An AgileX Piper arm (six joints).
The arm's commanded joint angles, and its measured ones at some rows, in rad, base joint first. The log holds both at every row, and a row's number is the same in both.
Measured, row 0:
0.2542 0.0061 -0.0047 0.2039 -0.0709 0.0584
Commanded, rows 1 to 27:
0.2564 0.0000 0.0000 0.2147 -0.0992 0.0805
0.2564 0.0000 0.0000 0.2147 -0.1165 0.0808
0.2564 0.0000 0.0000 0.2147 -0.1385 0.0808
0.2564 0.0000 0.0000 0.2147 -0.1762 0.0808
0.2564 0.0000 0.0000 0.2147 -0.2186 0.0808
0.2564 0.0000 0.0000 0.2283 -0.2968 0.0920
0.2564 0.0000 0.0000 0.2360 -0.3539 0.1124
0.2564 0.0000 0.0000 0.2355 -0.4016 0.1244
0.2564 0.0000 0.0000 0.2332 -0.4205 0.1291
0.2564 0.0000 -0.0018 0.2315 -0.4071 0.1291
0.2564 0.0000 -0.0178 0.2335 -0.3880 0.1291
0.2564 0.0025 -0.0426 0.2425 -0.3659 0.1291
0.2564 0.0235 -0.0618 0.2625 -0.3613 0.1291
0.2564 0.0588 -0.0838 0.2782 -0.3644 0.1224
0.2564 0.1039 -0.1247 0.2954 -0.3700 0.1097
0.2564 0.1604 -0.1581 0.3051 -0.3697 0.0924
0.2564 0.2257 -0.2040 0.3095 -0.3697 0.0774
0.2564 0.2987 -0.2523 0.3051 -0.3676 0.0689
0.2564 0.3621 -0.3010 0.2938 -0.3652 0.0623
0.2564 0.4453 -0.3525 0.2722 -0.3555 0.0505
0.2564 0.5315 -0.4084 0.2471 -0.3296 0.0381
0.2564 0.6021 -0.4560 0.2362 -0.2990 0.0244
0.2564 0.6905 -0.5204 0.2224 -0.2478 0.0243
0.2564 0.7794 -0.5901 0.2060 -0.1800 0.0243
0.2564 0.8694 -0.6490 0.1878 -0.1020 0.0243
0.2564 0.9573 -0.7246 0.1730 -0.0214 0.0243
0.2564 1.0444 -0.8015 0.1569 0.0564 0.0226
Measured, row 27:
0.2542 0.7352 -0.5748 0.2282 -0.2203 0.0392
